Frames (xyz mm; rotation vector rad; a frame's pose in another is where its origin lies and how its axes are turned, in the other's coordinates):
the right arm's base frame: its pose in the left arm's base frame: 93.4 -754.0 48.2 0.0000 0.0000 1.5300
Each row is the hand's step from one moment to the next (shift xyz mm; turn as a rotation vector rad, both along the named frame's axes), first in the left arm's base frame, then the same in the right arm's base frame.
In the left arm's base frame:
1: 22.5 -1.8 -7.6 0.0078 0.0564 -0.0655
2: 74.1 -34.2 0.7 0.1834 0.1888 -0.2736
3: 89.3 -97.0 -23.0 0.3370 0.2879 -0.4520
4: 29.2 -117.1 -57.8 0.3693 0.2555 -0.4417
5: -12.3 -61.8 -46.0 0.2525 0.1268 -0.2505
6: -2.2 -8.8 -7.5 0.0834 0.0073 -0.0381
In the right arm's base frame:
1: -0.9 -22.6 -7.6 0.0567 -0.0055 -0.0655
2: -31.1 -75.4 0.7 0.1961 -0.1755 -0.2736
3: -93.3 -93.2 -23.0 0.3014 -0.3250 -0.4520
4: -115.8 -34.0 -57.8 0.2703 -0.3586 -0.4417
5: -62.3 9.8 -46.0 0.1370 -0.2471 -0.2505
6: -8.9 1.8 -7.5 0.0107 -0.0830 -0.0381

